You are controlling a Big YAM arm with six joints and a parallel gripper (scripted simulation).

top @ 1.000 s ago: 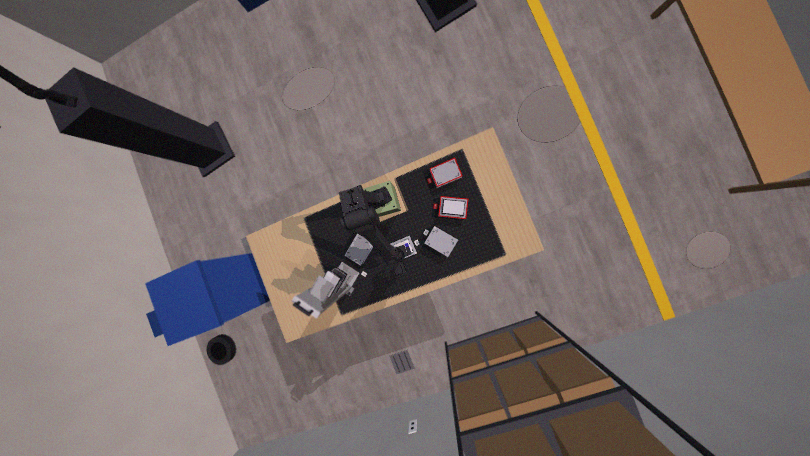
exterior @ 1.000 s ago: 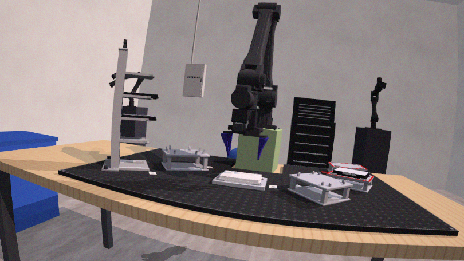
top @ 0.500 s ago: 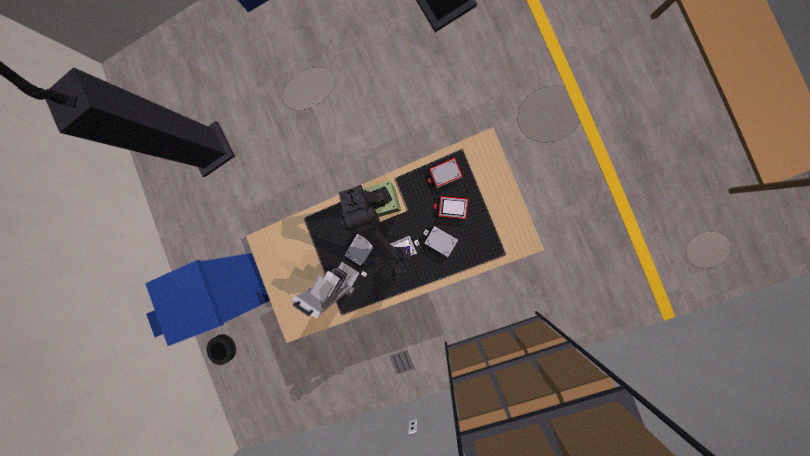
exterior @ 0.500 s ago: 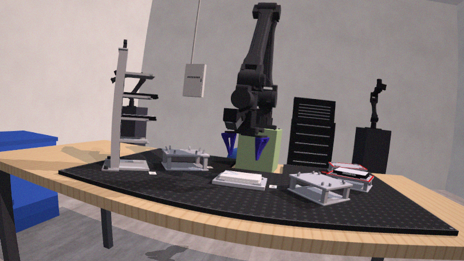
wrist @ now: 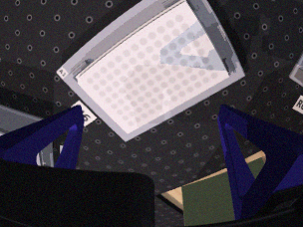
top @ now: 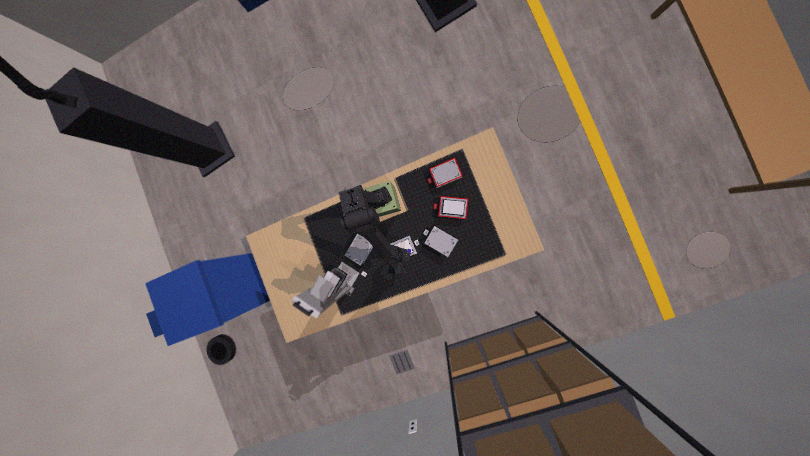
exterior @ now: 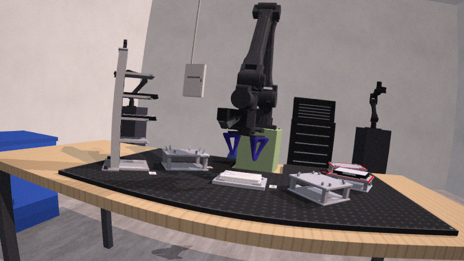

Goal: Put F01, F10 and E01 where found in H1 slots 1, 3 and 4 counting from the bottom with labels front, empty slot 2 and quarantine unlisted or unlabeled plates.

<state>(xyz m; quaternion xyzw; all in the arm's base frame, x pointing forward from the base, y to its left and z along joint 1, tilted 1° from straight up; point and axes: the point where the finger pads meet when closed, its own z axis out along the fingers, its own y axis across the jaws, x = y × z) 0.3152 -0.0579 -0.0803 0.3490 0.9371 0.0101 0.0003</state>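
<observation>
My hand is 70 mm above the white well plate. From my hand the other things lie so: A1 corner mark 80 mm below, 70 mm to the left, 60 mm ahead; flat grey nest 90 mm below; N6 tag 110 mm to the left, 90 mm below, 10 mm ahead.
</observation>
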